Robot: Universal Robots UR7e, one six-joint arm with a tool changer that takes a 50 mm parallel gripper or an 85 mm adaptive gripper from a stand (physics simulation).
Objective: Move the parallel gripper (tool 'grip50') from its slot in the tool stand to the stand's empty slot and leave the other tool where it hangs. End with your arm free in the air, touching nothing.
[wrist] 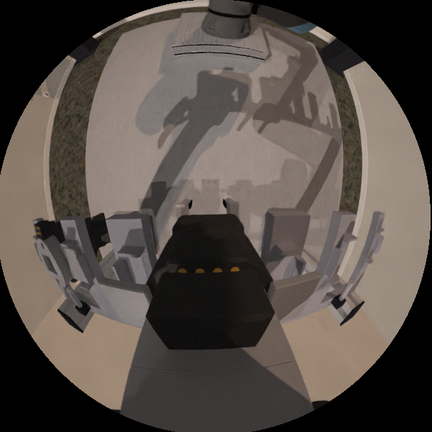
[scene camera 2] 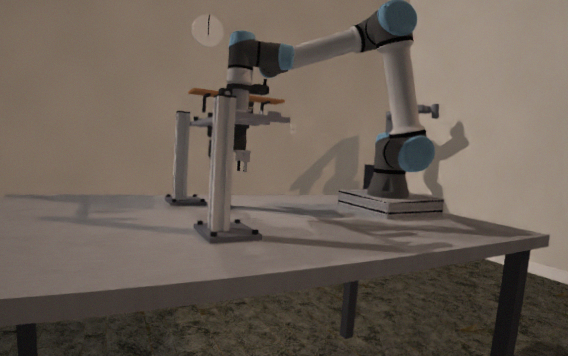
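Seen in the pictures: hand, its tool point: [scene camera 2: 237, 106]; arm's base, origin of its link: [scene camera 2: 387, 195].
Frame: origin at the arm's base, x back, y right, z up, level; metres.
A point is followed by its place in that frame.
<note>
The parallel gripper [scene camera 2: 242, 167] [wrist: 207, 204] is on my arm's wrist, pointing down, its two fingertips apart and empty. Its dark body stands between the prongs of the middle slot of the tool stand [scene camera 2: 223, 165] {x -0.698, y -0.195, z 0.098 m} [wrist: 122, 302]. The flange shows a little above the stand's rail; whether the gripper touches the slot is hidden. The other tool, dark with orange marks [wrist: 52, 230], hangs in the slot at the left of the wrist view; in the scene view it is mostly behind the post. The right slot's prongs [wrist: 336, 240] show at the right of the wrist view with no tool between them.
An orange bar [scene camera 2: 272, 101] runs across at wrist height above the rail. The stand's second post [scene camera 2: 181, 155] {x -0.705, y 0.265, z 0.103 m} rises farther back. The robot's base block [scene camera 2: 390, 202] {x -0.094, y -0.110, z -0.008 m} [wrist: 220, 51] stands on the table [scene camera 2: 125, 255] {x -0.903, y -0.297, z -0.062 m}, right of the stand in the scene view.
</note>
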